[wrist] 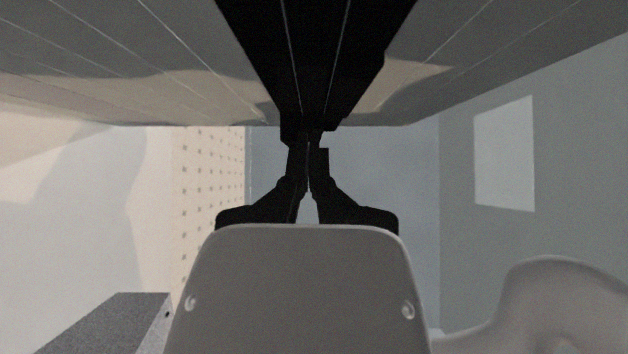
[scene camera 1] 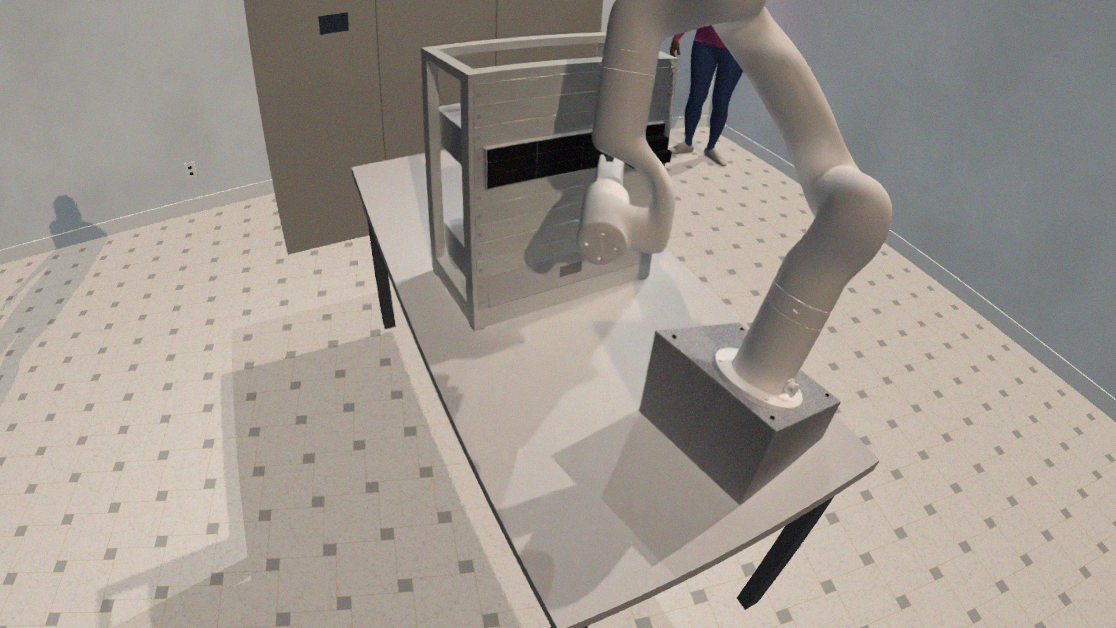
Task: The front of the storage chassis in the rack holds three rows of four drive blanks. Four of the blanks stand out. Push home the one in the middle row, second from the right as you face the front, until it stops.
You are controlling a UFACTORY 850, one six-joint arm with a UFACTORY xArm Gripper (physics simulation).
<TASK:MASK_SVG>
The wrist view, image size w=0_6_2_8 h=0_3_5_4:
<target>my gripper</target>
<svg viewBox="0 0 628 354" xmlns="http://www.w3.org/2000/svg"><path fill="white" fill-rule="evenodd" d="M319 131L310 133L309 144L308 133L298 131L296 148L289 148L285 176L278 179L274 189L253 205L225 209L217 214L214 232L205 239L188 275L163 354L433 354L412 263L404 243L398 237L397 216L389 211L359 206L336 186L335 180L330 177L329 148L319 148ZM309 178L310 193L312 193L312 198L317 203L319 224L295 224L300 201L304 198L305 192L308 192Z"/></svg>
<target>rack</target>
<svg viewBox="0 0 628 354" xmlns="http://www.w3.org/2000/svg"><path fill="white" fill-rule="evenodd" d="M0 101L120 127L280 126L280 141L289 148L296 148L298 131L308 133L308 142L310 142L310 133L319 131L320 142L323 131L335 131L337 127L409 126L628 32L628 0L0 0Z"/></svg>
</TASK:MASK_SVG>
